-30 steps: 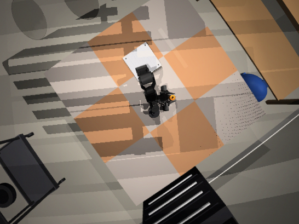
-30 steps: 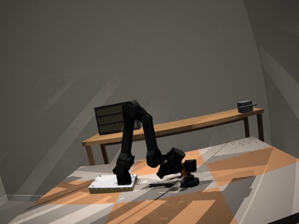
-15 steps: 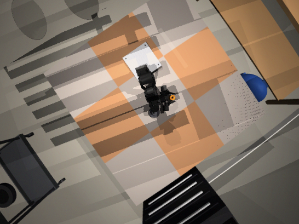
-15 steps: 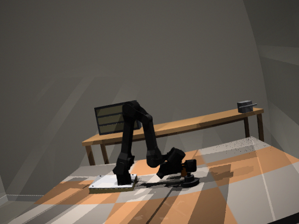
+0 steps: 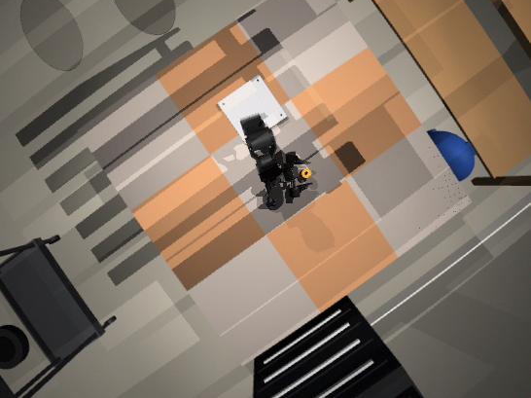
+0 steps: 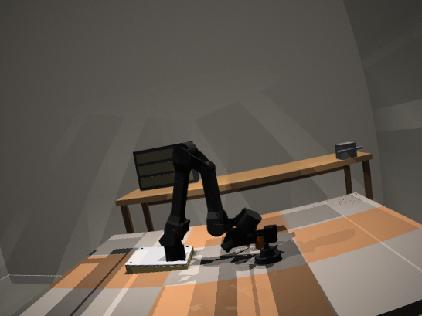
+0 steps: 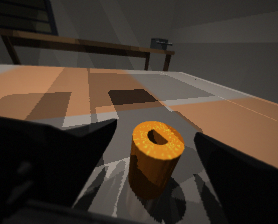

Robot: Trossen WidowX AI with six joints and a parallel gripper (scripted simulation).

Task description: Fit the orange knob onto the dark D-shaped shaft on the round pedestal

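Now: gripper tip 20 mm past the orange knob, 20 mm to the left of it and 20 mm above it. The rest, counted from my gripper tip: round dark pedestal (30 mm behind, 190 mm to the right, 20 mm below).
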